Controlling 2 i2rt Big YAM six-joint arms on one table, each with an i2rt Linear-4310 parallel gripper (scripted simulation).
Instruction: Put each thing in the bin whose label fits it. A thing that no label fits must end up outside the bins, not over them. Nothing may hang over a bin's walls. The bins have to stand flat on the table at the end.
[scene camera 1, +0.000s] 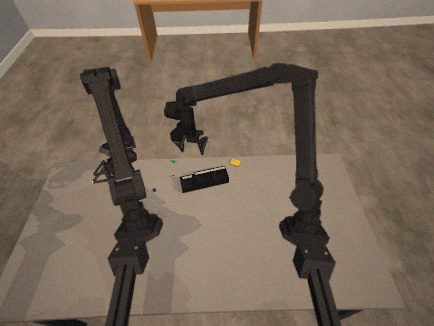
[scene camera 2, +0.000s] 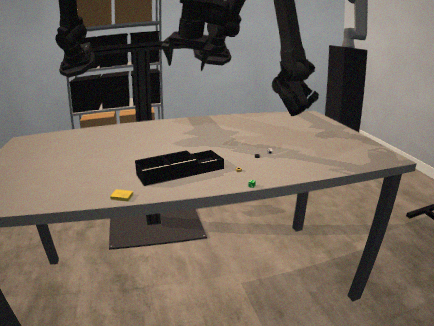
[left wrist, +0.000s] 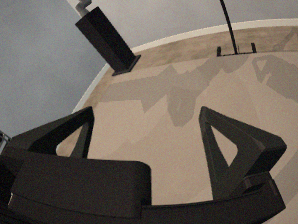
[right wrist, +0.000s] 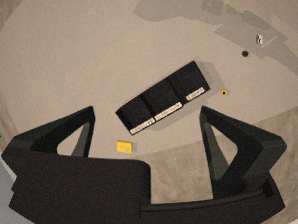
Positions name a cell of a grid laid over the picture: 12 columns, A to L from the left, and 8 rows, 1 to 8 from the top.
black bin: scene camera 1 F5; scene camera 2 E5; right wrist G4; not seen in the left wrist view (out of frame)
